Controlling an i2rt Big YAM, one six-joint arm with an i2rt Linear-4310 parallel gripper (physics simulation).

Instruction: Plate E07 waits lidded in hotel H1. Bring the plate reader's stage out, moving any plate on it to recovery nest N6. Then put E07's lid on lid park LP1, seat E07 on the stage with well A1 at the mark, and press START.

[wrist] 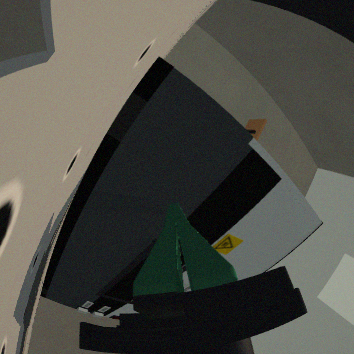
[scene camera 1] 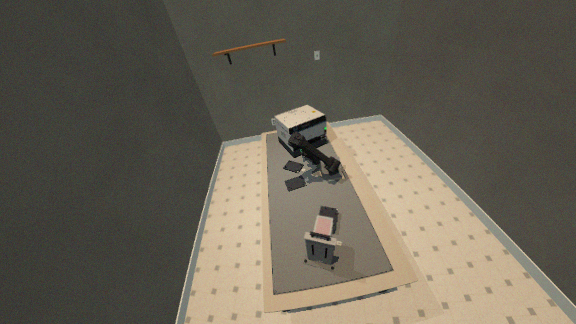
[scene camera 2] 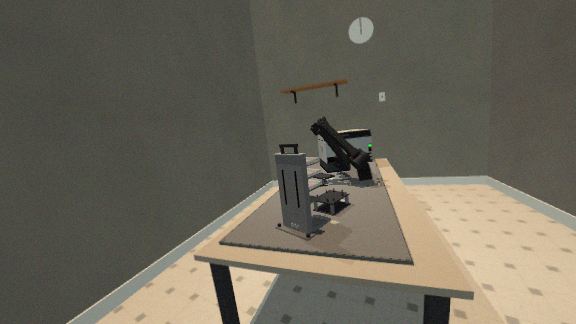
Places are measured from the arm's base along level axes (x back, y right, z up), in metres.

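Pixels of known places: gripper, fingertip midpoint: (wrist: 173,207) (scene camera 1: 300,149) (scene camera 2: 336,163); arm's base at its link origin: (scene camera 1: 332,167) (scene camera 2: 364,172).
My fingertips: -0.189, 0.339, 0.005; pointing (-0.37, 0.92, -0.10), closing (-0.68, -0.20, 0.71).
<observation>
For each thing: its middle in the pictures, then the offset to it from my fingertips, as dx, dy, dz.
- plate reader at the middle of its body: (wrist: 164,207) (scene camera 2: 343,149) (scene camera 1: 300,129) +0.071, +0.204, +0.096
- grey hotel at the middle of its body: (scene camera 2: 299,185) (scene camera 1: 321,242) -0.143, -0.964, +0.110
- plate with pink contents, body centre: (scene camera 1: 323,227) -0.122, -0.930, +0.210
The plate reader (scene camera 1: 299,116) (scene camera 2: 361,139) (wrist: 285,215) stands at the table's far end with a green light on its front. My gripper (scene camera 1: 301,150) (wrist: 173,207) is shut and empty, its green fingertips together low at the reader's front; the arm hides it in scene camera 2. I cannot tell how far out the stage is or whether it holds a plate. The grey hotel (scene camera 1: 320,250) (scene camera 2: 293,192) stands at the near end. A plate with pink contents (scene camera 1: 323,225) shows at its top. Hotel labels, E07's name and the A1 mark are unreadable.
Two dark flat stands (scene camera 1: 293,166) (scene camera 1: 295,183) lie left of the arm's base; which are N6 and LP1 is unclear. Another dark raised stand (scene camera 1: 328,212) (scene camera 2: 331,196) is beside the hotel. The arm (scene camera 1: 317,152) (scene camera 2: 341,145) leans over the mat toward the reader.
</observation>
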